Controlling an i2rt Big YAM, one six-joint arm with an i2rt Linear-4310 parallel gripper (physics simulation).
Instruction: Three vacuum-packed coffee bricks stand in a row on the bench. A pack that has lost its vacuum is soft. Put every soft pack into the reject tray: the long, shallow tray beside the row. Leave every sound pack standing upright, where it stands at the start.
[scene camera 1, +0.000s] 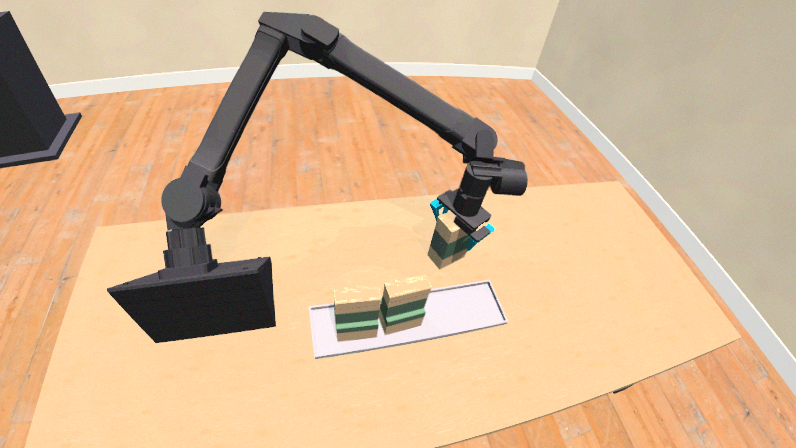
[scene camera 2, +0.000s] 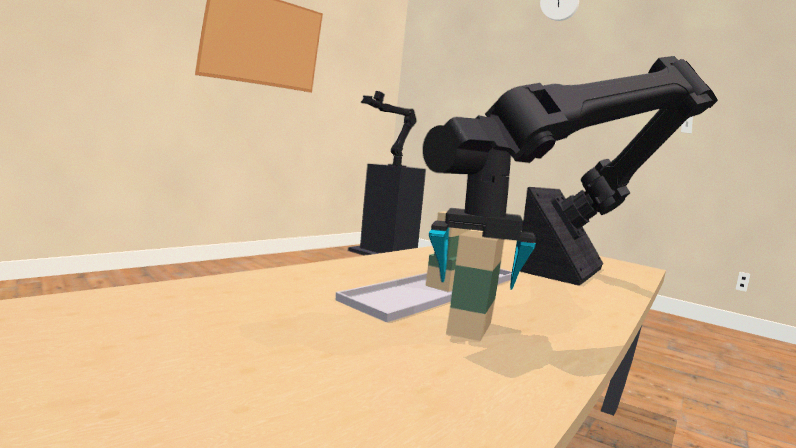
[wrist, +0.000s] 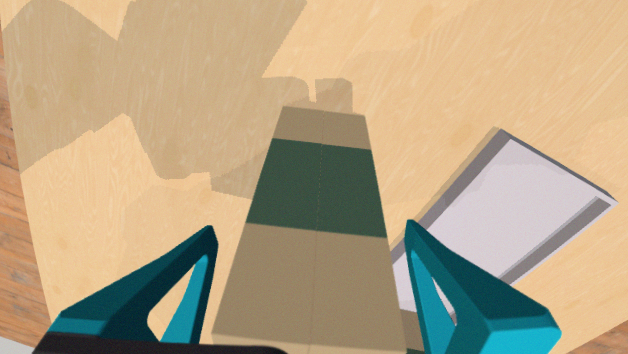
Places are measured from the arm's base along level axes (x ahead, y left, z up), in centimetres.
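Pixels of known places: gripper, fingertip midpoint: (scene camera 2: 477, 285) (wrist: 308, 232); arm's base at its link origin: (scene camera 1: 190, 272) (scene camera 2: 566, 218).
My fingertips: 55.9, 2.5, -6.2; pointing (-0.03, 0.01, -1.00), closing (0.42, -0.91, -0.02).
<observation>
Ahead of a thing's pixels: the offset from my fingertips to its middle, as dx, dy, dz.
One coffee pack {-0.6, -0.4, +0.1} (scene camera 1: 441, 247) (scene camera 2: 473, 297) (wrist: 317, 187), tan with a flat dark green band, stands upright on the bench behind the tray. My gripper (scene camera 1: 454, 232) (scene camera 2: 477, 284) (wrist: 308, 232) is open around its upper part, a blue finger on each side, with gaps beside the pack in the wrist view. The long, shallow grey tray {-14.6, -14.3, -7.8} (scene camera 1: 462, 303) (scene camera 2: 389, 300) (wrist: 530, 200) holds two upright packs with stepped green bands: a left one {-26.5, -14.0, +0.4} (scene camera 1: 357, 317) and a right one {-17.1, -14.2, +0.4} (scene camera 1: 404, 308) close beside it. In scene camera 2 the held-around pack and gripper partly hide them.
The arm's black base (scene camera 1: 217, 306) (scene camera 2: 557, 239) stands left of the tray in scene camera 1. The right part of the tray has no pack on it. The bench edge (scene camera 2: 618, 356) runs along the right in scene camera 2. A second arm on a dark pedestal (scene camera 2: 391, 205) is far behind.
</observation>
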